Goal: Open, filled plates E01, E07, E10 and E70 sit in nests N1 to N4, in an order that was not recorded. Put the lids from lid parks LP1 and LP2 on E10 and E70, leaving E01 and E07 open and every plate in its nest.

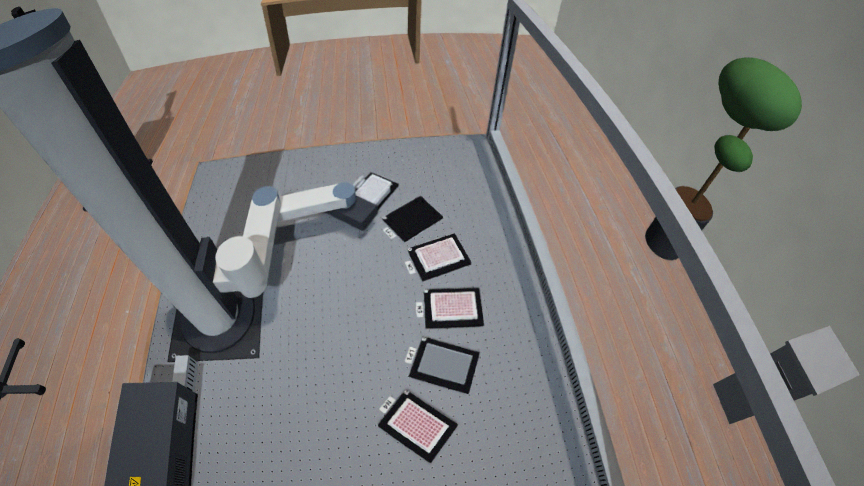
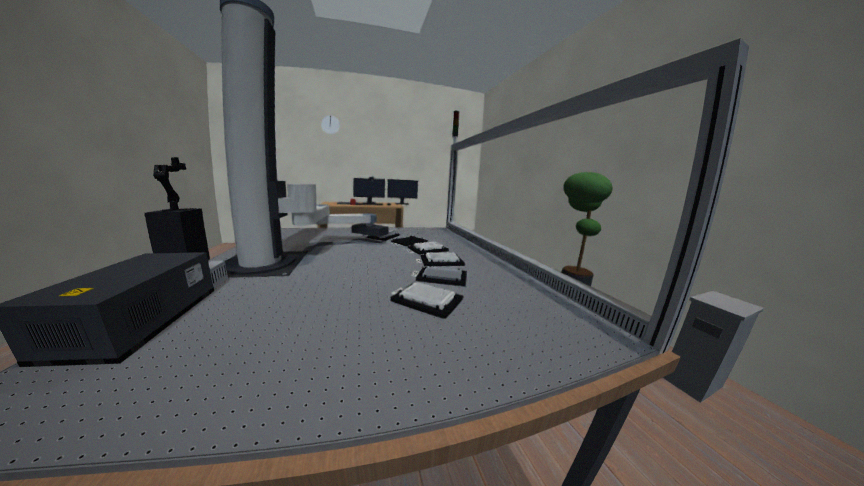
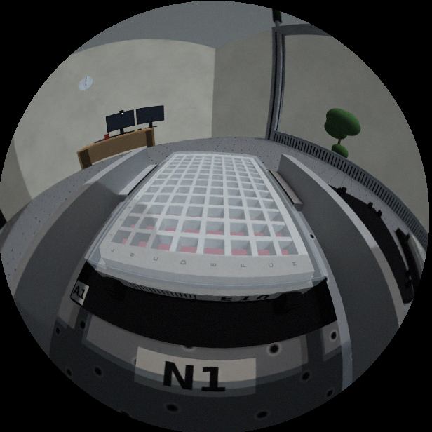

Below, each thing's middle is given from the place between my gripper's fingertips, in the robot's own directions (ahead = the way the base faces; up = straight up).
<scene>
The nest N1 [image 3: 192,322] is 2 cm behind my hand, 2 cm to the right of it and 3 cm below it. The rest, counted from my hand: nest N3 [image 1: 430,324] (19 cm ahead, 49 cm to the right, 3 cm below); then nest N2 [image 1: 424,276] (18 cm ahead, 31 cm to the right, 3 cm below); then lid park LP2 [image 1: 415,217] (11 cm ahead, 15 cm to the right, 3 cm below).
</scene>
